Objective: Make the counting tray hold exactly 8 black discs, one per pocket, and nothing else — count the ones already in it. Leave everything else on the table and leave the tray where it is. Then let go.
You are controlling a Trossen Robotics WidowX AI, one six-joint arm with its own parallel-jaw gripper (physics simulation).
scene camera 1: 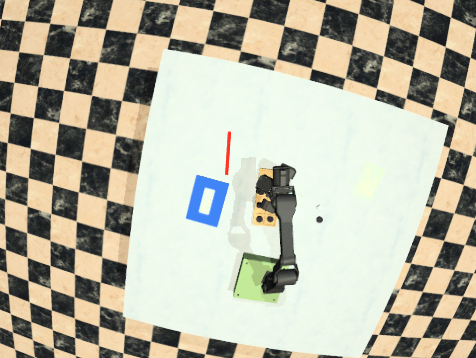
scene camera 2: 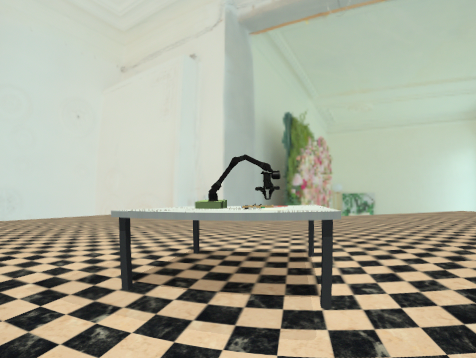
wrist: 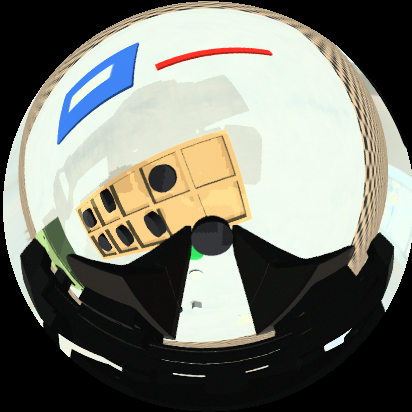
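Note:
The tan tray (scene camera 1: 265, 171) (wrist: 239, 175) has two rows of pockets. In the wrist view each row holds three black discs. The far row has an empty third pocket and an empty end pocket; the near row's two pockets towards that same end look empty. My gripper (scene camera 2: 268, 198) (wrist: 211, 230) is shut on a black disc (wrist: 212, 239), raised above the table. In the wrist view the disc overlaps the tray's near edge. The arm hides part of the tray and the fingertips in the overhead view. Another black disc (scene camera 1: 319, 219) lies on the table right of the arm.
Part of a green disc (wrist: 196, 254) shows beyond the held disc, with a pale disc (wrist: 196, 273) near it. A blue rectangular frame (scene camera 1: 194, 202) (wrist: 127, 65) and a red bar (scene camera 1: 228, 152) (wrist: 215, 53) lie left of the tray. A pale yellow patch (scene camera 1: 369, 181) lies far right.

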